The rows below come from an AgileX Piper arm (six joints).
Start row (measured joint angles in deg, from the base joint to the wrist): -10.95, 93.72, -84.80, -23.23, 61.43, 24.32
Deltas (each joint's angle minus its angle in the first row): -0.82, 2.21, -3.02, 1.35, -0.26, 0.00; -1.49, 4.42, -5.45, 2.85, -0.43, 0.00; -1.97, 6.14, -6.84, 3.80, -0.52, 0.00; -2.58, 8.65, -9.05, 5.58, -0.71, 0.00; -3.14, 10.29, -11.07, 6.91, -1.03, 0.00; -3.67, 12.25, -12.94, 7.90, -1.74, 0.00; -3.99, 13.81, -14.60, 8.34, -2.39, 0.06; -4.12, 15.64, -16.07, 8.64, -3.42, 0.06; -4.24, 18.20, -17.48, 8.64, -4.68, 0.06; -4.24, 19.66, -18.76, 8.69, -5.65, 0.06
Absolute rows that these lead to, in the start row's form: -11.77, 95.93, -87.82, -21.88, 61.17, 24.32; -12.44, 98.14, -90.25, -20.38, 61.00, 24.32; -12.92, 99.86, -91.64, -19.43, 60.91, 24.32; -13.53, 102.37, -93.85, -17.65, 60.72, 24.32; -14.09, 104.01, -95.87, -16.32, 60.40, 24.32; -14.62, 105.97, -97.74, -15.33, 59.69, 24.32; -14.94, 107.53, -99.40, -14.89, 59.04, 24.38; -15.07, 109.36, -100.87, -14.59, 58.01, 24.38; -15.19, 111.92, -102.28, -14.59, 56.75, 24.38; -15.19, 113.38, -103.56, -14.54, 55.78, 24.38
